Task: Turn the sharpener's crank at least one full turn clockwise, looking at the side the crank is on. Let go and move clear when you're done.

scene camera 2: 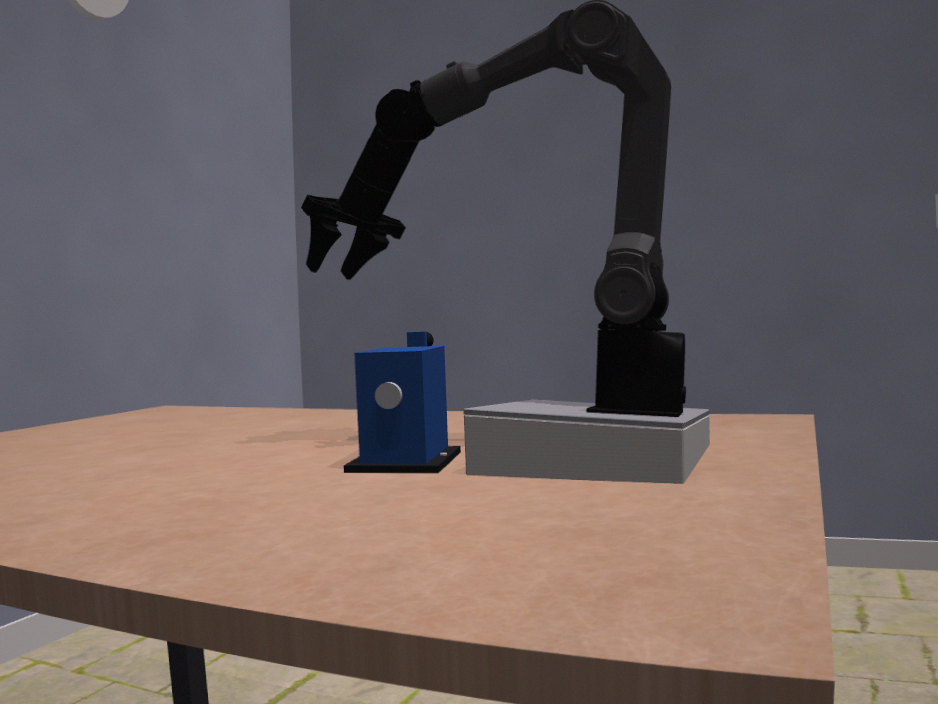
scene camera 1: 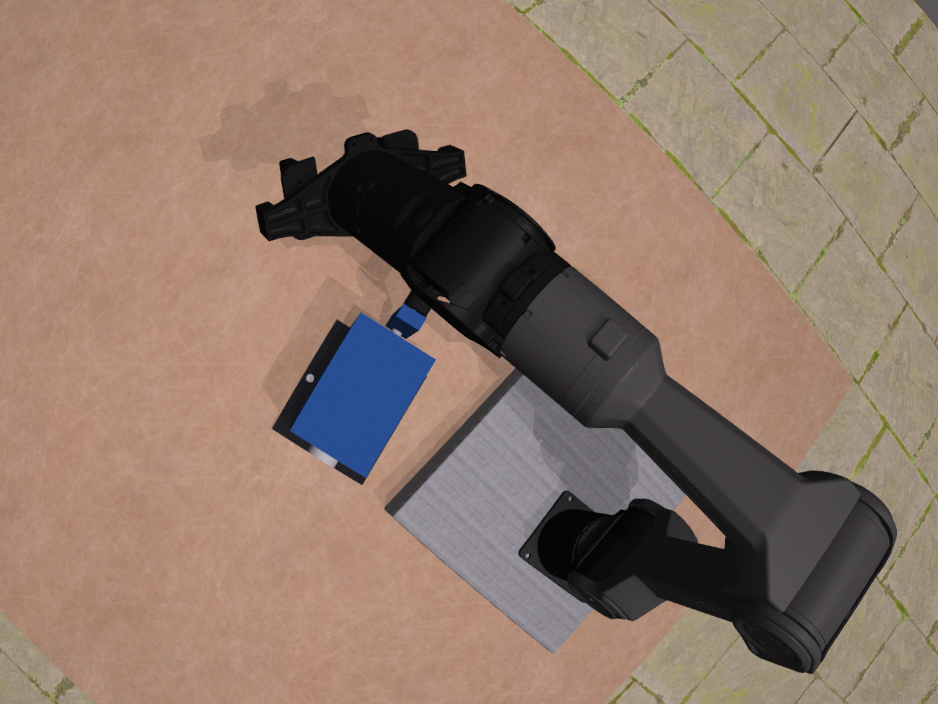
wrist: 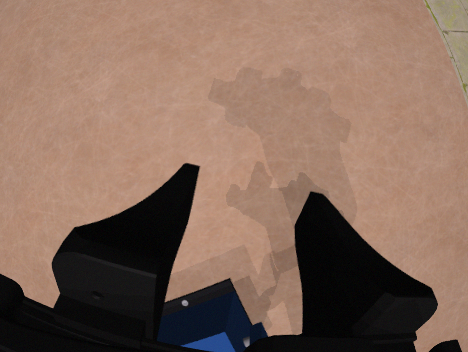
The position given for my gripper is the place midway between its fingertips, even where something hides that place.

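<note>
There's a crank point(scene camera 1: 406, 320) here that I can see, and there's my gripper point(scene camera 1: 318, 161). You'd find my gripper in the wrist view point(wrist: 250, 197) as well, and in scene camera 2 point(scene camera 2: 328, 271).
</note>
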